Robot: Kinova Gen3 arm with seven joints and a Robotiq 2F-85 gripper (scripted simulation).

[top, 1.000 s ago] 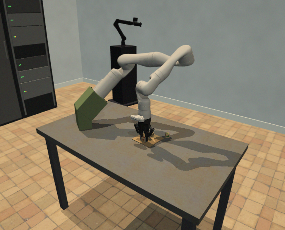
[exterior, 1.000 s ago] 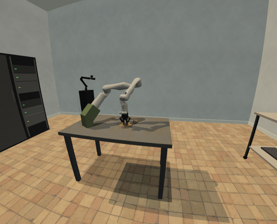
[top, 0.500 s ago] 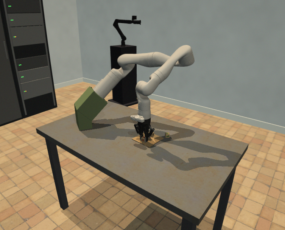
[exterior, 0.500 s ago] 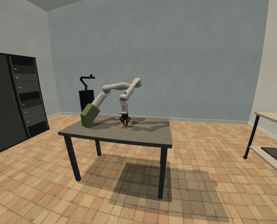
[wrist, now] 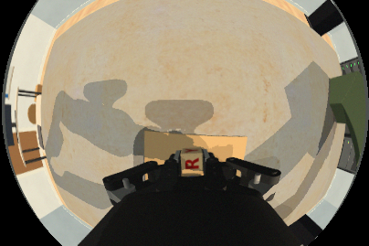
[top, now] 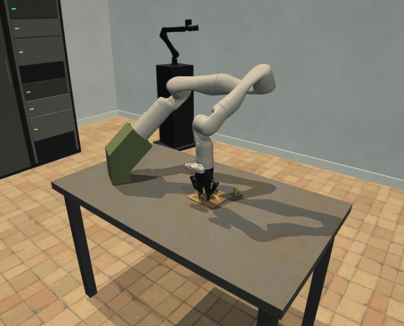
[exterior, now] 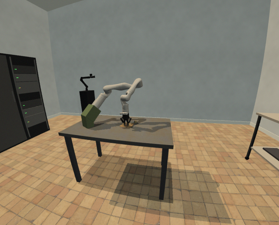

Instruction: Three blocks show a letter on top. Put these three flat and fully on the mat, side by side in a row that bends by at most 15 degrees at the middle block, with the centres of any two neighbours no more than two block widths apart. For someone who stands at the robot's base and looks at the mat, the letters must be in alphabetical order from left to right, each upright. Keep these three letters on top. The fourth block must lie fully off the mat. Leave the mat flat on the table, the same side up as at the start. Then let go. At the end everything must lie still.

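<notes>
Right now the tan mat is 40 mm to the left of my hand, 20 mm below it and 10 mm behind it.
</notes>
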